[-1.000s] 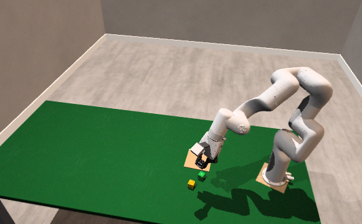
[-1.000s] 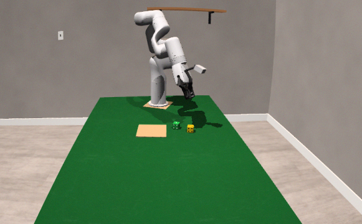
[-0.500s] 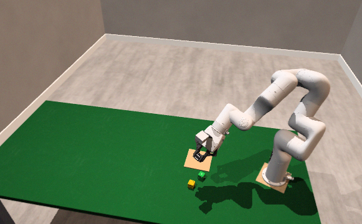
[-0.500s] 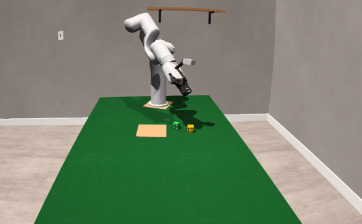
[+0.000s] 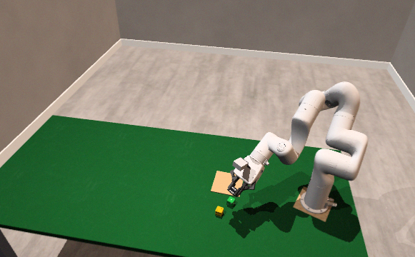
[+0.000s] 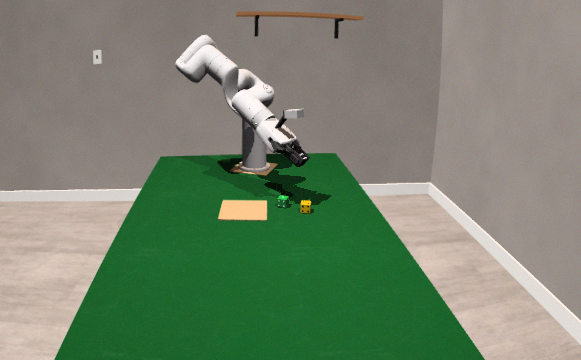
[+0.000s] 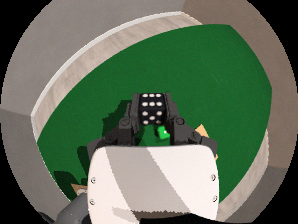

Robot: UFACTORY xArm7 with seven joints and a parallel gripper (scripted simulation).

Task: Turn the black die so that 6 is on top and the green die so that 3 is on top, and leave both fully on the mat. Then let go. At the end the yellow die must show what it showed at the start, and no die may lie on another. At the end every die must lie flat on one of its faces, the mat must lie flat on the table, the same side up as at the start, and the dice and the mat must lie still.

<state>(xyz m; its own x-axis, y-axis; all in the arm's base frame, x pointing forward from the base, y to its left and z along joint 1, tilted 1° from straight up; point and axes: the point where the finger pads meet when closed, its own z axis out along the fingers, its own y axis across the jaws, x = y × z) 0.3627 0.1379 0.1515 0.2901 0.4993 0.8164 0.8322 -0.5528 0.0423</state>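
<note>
Right now the green die is 14 cm below my hand, 5 cm to the right of it and 1 cm ahead of it. Round my hand: tan mat 17 cm to the right, 15 cm below, 5 cm ahead; then yellow die 14 cm below, 6 cm ahead, 2 cm to the left; then black die 1 cm below.
</note>
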